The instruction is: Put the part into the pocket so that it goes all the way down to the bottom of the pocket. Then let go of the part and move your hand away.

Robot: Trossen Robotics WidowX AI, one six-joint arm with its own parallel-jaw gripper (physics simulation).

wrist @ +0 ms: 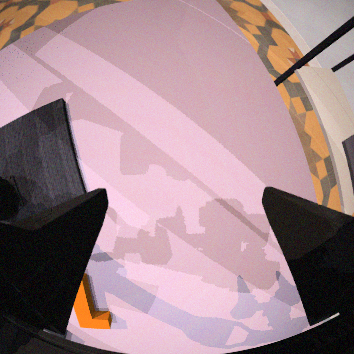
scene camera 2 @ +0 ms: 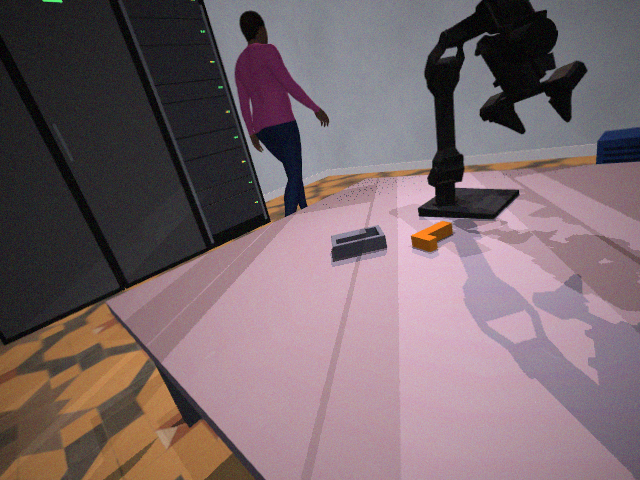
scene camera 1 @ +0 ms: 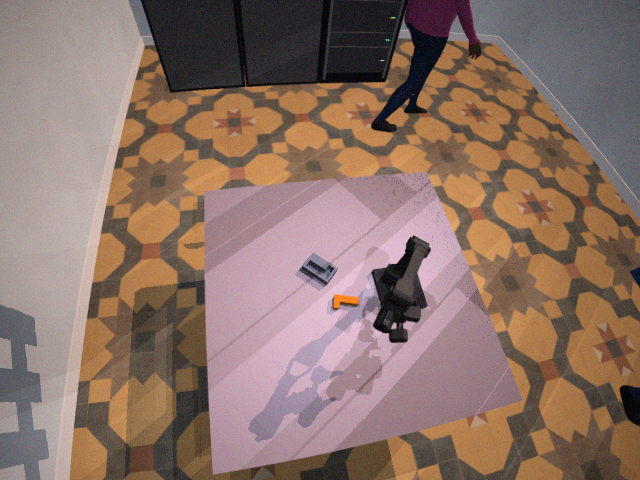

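Pixels of known places: gripper, between the fingertips: point(wrist: 186, 195) point(scene camera 2: 545, 127) point(scene camera 1: 402, 327); arm's base, origin of its link: point(wrist: 7, 197) point(scene camera 2: 445, 201) point(scene camera 1: 389, 278).
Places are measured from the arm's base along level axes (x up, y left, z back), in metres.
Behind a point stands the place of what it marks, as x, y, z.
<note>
The orange L-shaped part point(scene camera 1: 346, 300) {0.006, 0.031, -0.238} point(scene camera 2: 424, 240) {0.003, 0.027, -0.297} point(wrist: 86, 316) {0.006, 0.019, -0.260} lies flat on the table between the pocket block and the arm's base; in the wrist view it is at the lower left, partly hidden by a finger. The grey block with the pocket point(scene camera 1: 314, 259) {0.013, -0.203, -0.303} point(scene camera 2: 359, 251) {-0.017, -0.135, -0.331} sits on the table a short way from the part, apart from it, with the recess facing up. It does not show in the wrist view. My gripper point(scene camera 1: 391, 331) {0.196, 0.253, -0.136} point(scene camera 2: 545, 126) {0.196, 0.253, -0.136} point(wrist: 186, 195) {0.196, 0.253, -0.136} is open, high above the table and off to the side of the part, with nothing between its fingers.
The arm's dark base plate point(scene camera 1: 379, 283) {-0.001, 0.006, -0.056} point(scene camera 2: 470, 204) {-0.005, 0.075, -0.021} point(wrist: 45, 145) {-0.007, 0.120, 0.040} stands on the pink table point(scene camera 1: 248, 310) {-0.024, -0.078, -0.659} point(scene camera 2: 279, 361) {-0.024, -0.082, -0.723} close to the part. Arm shadows fall across the table. Dark server cabinets point(scene camera 1: 281, 41) point(scene camera 2: 77, 129) and a person point(scene camera 1: 431, 46) point(scene camera 2: 268, 87) are beyond it.
</note>
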